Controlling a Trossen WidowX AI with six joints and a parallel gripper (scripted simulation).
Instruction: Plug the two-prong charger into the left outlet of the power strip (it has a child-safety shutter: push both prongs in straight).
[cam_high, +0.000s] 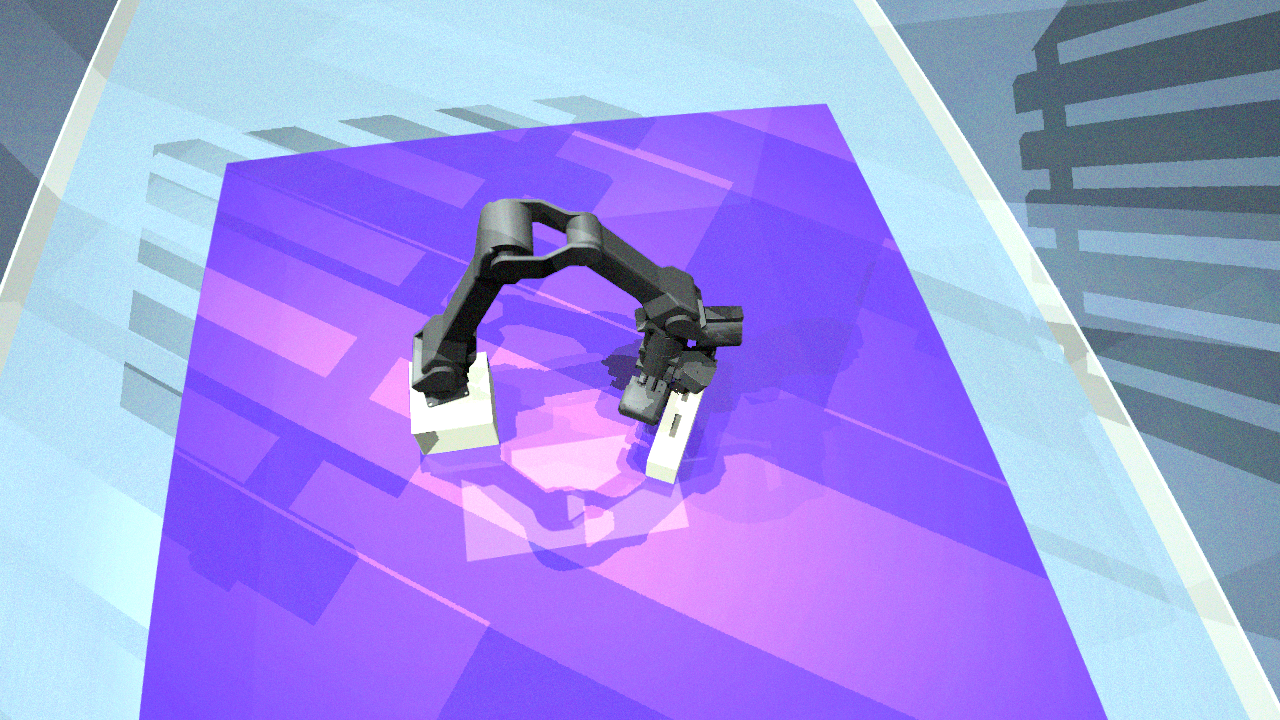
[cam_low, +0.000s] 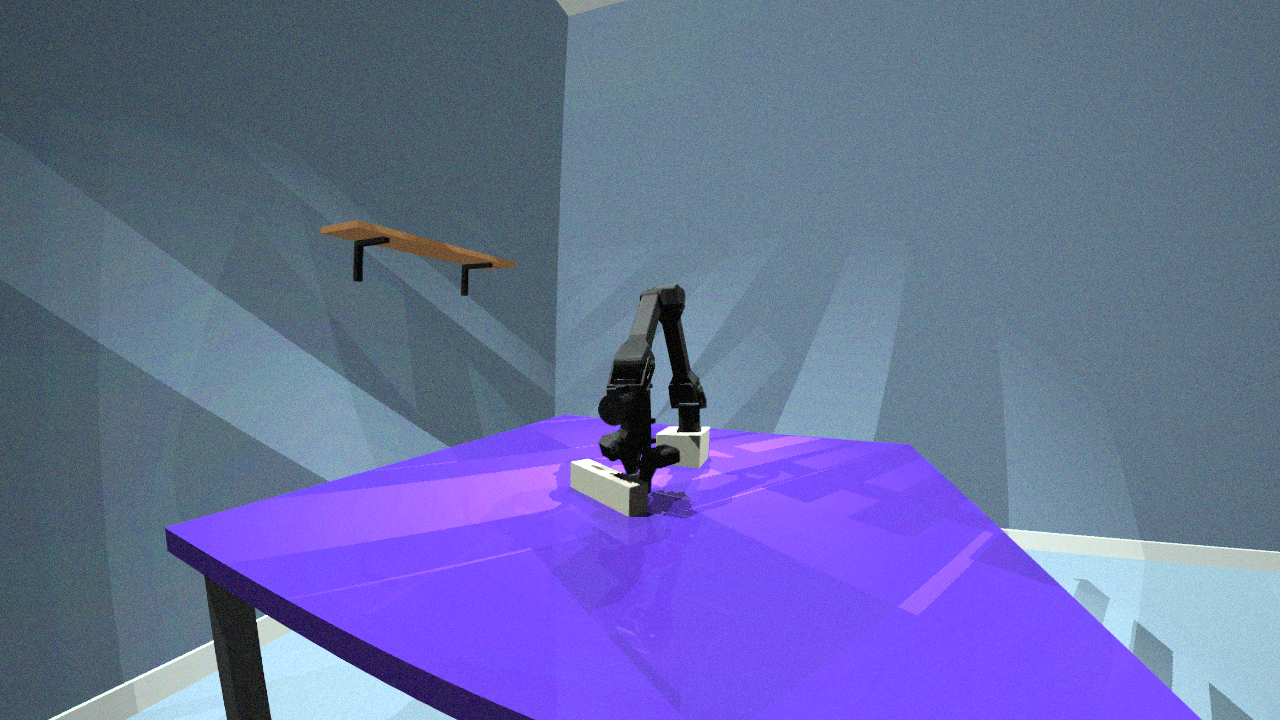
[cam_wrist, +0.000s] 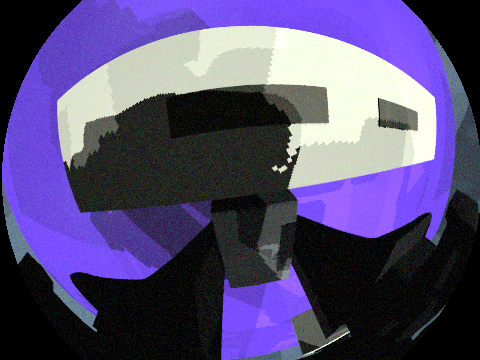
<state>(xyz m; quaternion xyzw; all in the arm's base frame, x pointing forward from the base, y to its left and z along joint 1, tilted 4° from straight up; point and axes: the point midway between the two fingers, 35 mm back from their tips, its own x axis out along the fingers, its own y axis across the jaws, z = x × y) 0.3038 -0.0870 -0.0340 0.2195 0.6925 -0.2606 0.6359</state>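
Right now the dark charger is 10 mm to the right of my gripper tip, 10 mm ahead of it and 10 mm above it.
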